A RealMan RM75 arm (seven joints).
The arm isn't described. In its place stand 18 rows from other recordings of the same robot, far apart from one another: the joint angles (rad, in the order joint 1, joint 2, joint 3, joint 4, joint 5, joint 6, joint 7), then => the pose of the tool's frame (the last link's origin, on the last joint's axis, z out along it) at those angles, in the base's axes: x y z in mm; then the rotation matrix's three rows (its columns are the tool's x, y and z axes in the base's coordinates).
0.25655, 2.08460, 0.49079, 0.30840, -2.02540, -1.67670, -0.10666 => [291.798, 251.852, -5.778], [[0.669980, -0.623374, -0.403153], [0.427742, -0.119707, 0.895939], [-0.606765, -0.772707, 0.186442]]
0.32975, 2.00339, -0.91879, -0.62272, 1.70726, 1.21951, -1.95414 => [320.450, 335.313, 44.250], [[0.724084, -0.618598, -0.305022], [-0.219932, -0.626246, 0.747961], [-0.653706, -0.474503, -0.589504]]
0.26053, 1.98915, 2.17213, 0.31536, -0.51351, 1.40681, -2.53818 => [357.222, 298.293, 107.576], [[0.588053, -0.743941, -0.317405], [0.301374, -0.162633, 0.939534], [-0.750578, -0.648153, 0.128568]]
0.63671, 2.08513, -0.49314, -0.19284, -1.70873, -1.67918, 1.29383 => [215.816, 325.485, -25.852], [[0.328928, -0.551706, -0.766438], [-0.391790, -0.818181, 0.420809], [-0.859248, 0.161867, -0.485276]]
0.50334, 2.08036, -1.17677, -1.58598, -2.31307, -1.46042, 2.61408 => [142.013, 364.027, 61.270], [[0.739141, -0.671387, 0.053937], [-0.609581, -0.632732, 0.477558], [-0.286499, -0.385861, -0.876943]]
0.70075, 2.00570, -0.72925, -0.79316, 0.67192, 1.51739, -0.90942 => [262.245, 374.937, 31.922], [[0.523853, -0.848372, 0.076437], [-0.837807, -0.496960, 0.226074], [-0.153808, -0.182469, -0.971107]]
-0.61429, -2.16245, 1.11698, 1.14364, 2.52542, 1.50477, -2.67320 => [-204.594, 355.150, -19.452], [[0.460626, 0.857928, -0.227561], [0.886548, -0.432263, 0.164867], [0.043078, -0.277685, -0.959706]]
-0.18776, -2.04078, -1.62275, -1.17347, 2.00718, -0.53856, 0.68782 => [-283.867, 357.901, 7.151], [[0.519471, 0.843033, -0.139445], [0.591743, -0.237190, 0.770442], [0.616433, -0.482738, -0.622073]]
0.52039, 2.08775, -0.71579, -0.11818, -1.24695, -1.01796, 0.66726 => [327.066, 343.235, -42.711], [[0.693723, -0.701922, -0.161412], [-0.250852, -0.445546, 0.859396], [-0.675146, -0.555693, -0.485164]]
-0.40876, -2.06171, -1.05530, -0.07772, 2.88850, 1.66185, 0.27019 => [-277.856, 285.383, -6.923], [[0.772073, 0.128577, 0.622391], [-0.572713, -0.283777, 0.769071], [0.275505, -0.950231, -0.145459]]
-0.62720, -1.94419, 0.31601, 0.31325, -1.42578, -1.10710, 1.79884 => [-317.907, 405.696, 72.086], [[0.439302, 0.870309, 0.222655], [0.286990, -0.370827, 0.883246], [0.851264, -0.324113, -0.412675]]
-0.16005, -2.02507, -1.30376, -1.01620, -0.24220, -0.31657, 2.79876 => [-275.170, 357.775, -1.778], [[0.572563, 0.819722, 0.015116], [0.214219, -0.167375, 0.962339], [0.791380, -0.547761, -0.271433]]
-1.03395, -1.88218, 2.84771, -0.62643, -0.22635, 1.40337, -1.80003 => [-241.654, 451.462, 110.782], [[0.580456, 0.807683, 0.103531], [0.593206, -0.506525, 0.625730], [0.557833, -0.301794, -0.773138]]
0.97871, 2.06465, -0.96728, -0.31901, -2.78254, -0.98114, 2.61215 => [257.678, 403.133, -66.268], [[0.408584, -0.776842, 0.479141], [-0.911827, -0.370638, 0.176631], [0.040374, -0.509063, -0.859782]]
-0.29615, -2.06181, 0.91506, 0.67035, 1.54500, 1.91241, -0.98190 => [-252.897, 249.180, 21.757], [[0.653824, 0.122204, 0.746713], [-0.064510, -0.974275, 0.215930], [0.753892, -0.189350, -0.629121]]
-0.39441, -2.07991, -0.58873, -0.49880, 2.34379, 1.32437, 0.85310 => [-216.105, 302.035, -65.324], [[0.830776, -0.044230, 0.554847], [-0.555704, -0.122674, 0.822280], [0.031696, -0.991461, -0.126493]]
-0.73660, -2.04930, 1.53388, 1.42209, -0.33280, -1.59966, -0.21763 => [-138.842, 375.694, 10.928], [[0.396816, 0.691913, -0.603154], [0.913157, -0.230869, 0.335923], [0.093180, -0.684073, -0.723437]]
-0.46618, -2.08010, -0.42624, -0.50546, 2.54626, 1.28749, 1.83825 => [-180.523, 272.305, -112.015], [[0.131486, -0.684785, 0.716785], [-0.671199, 0.470613, 0.572726], [-0.729523, -0.556411, -0.397748]]
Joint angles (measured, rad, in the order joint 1, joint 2, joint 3, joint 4, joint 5, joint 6, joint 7), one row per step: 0.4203, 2.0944, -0.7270, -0.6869, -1.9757, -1.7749, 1.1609; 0.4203, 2.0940, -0.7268, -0.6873, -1.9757, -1.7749, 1.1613; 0.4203, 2.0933, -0.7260, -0.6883, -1.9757, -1.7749, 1.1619; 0.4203, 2.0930, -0.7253, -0.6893, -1.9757, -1.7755, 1.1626; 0.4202, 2.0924, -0.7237, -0.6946, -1.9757, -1.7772, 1.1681; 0.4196, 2.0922, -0.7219, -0.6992, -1.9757, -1.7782, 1.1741; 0.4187, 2.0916, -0.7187, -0.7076, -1.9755, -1.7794, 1.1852; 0.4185, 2.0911, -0.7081, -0.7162, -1.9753, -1.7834, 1.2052; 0.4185, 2.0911, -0.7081, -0.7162, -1.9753, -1.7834, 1.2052; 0.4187, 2.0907, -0.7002, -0.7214, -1.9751, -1.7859, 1.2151; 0.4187, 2.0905, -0.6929, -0.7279, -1.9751, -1.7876, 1.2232; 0.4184, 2.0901, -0.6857, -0.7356, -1.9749, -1.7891, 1.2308; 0.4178, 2.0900, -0.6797, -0.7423, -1.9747, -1.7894, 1.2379
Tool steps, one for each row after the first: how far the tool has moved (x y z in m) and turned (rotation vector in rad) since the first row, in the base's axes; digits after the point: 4 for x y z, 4 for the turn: 0.0001, 0.0001, 0.0002, 0.0004, -0.0004, -0.0002; 0.0002, 0.0003, 0.0007, 0.0016, -0.0012, -0.0005; 0.0002, 0.0004, 0.0011, 0.0021, -0.0013, -0.0006; 0.0001, 0.0009, 0.0023, 0.0030, -0.0022, -0.0021; 0.0001, 0.0012, 0.0033, 0.0036, -0.0025, -0.0055; 0.0002, 0.0020, 0.0053, 0.0052, -0.0035, -0.0119; 0.0002, 0.0030, 0.0082, 0.0064, 0.0015, -0.0271; 0.0002, 0.0030, 0.0082, 0.0064, 0.0015, -0.0271; 0.0002, 0.0038, 0.0102, 0.0094, 0.0047, -0.0348; 0.0002, 0.0046, 0.0122, 0.0139, 0.0061, -0.0406; 0.0003, 0.0055, 0.0145, 0.0198, 0.0067, -0.0457; 0.0005, 0.0063, 0.0164, 0.0250, 0.0069, -0.0513
